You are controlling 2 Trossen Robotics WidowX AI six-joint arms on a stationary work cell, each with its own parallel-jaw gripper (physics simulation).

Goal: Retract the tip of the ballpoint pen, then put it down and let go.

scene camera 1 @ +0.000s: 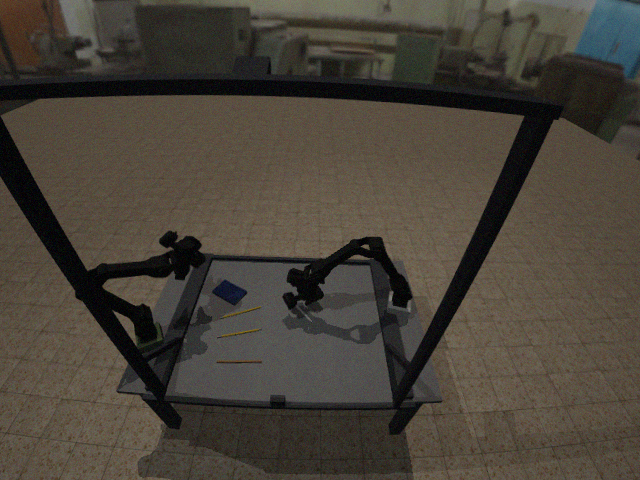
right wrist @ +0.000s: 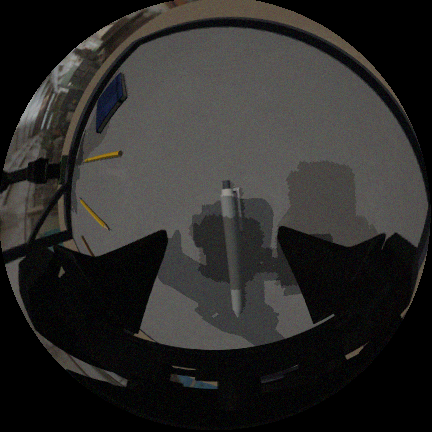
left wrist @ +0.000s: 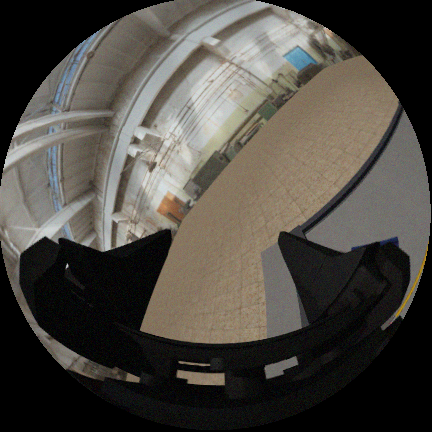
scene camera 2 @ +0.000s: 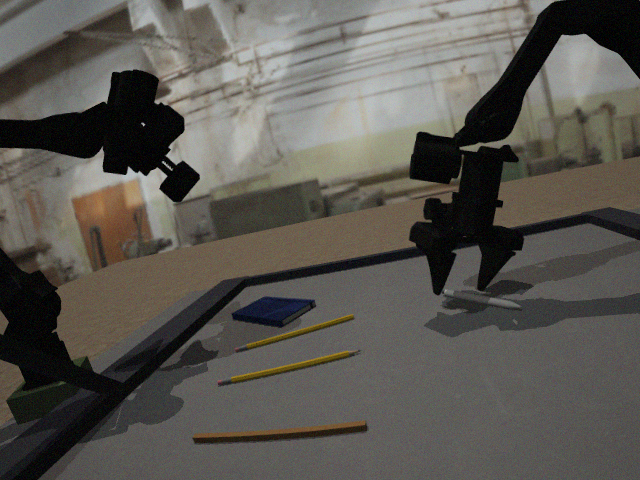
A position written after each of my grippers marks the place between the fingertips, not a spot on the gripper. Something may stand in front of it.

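My left gripper [scene camera 2: 164, 162] is open and holds nothing, and the left wrist view shows my left gripper [left wrist: 226, 236] too. My right gripper [scene camera 2: 459, 292] is here as well, and I also see my right gripper [right wrist: 223, 234] in the right wrist view. A blue block [scene camera 2: 275, 311] rests on the table, and the right wrist view shows the blue block [right wrist: 114, 94] as well. There is a ballpoint pen [right wrist: 227, 198] too, though in the left wrist view the pen is out of frame. A dark frame post [scene camera 1: 533, 130] is also part of the scene.
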